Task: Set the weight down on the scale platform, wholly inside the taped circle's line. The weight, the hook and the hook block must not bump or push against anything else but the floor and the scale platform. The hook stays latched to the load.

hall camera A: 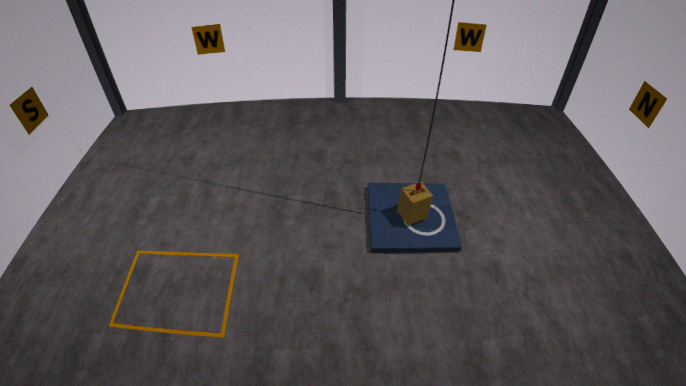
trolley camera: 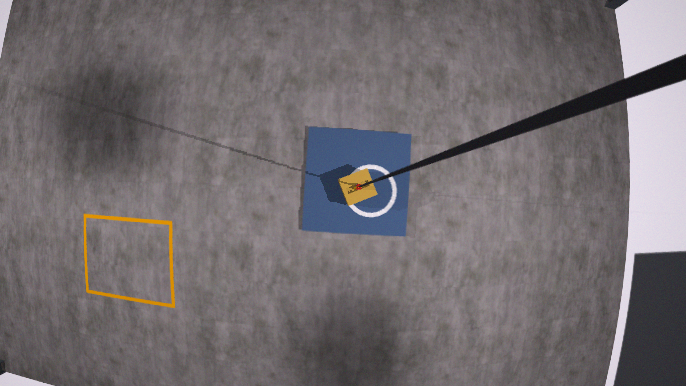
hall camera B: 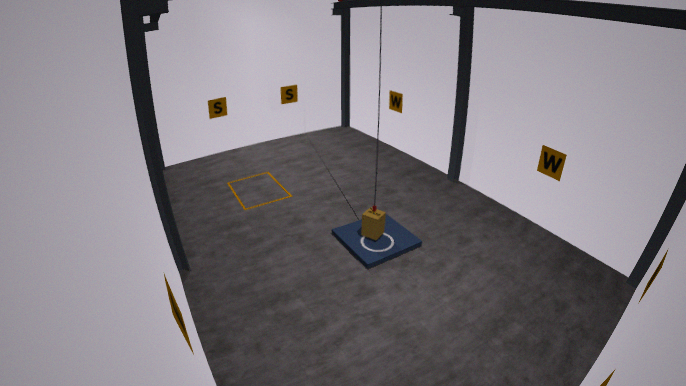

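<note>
The weight (hall camera A: 414, 207) (hall camera B: 373, 226) (trolley camera: 352, 199) is a yellow-brown box, upright and turned at an angle to the platform edges. It is at or very low over the blue scale platform (hall camera A: 390, 240) (hall camera B: 350, 241) (trolley camera: 325, 150); I cannot tell whether its base touches. In the trolley view it covers the left part of the white taped circle (hall camera A: 426, 233) (hall camera B: 377, 250) (trolley camera: 394, 190) and extends past the line on the left. My red hook (hall camera A: 418, 186) (hall camera B: 374, 208) (trolley camera: 358, 187) is at the weight's top, latched to it. The weight's base is hidden in the trolley view.
An orange outlined square (hall camera A: 230, 295) (hall camera B: 280, 184) (trolley camera: 172, 264) is on the floor, left of the platform in hall camera A. Dark columns (hall camera A: 339, 50) (hall camera B: 460, 100) stand along the white walls. The cable (hall camera A: 435, 105) (hall camera B: 378, 105) (trolley camera: 475, 143) runs up from the hook.
</note>
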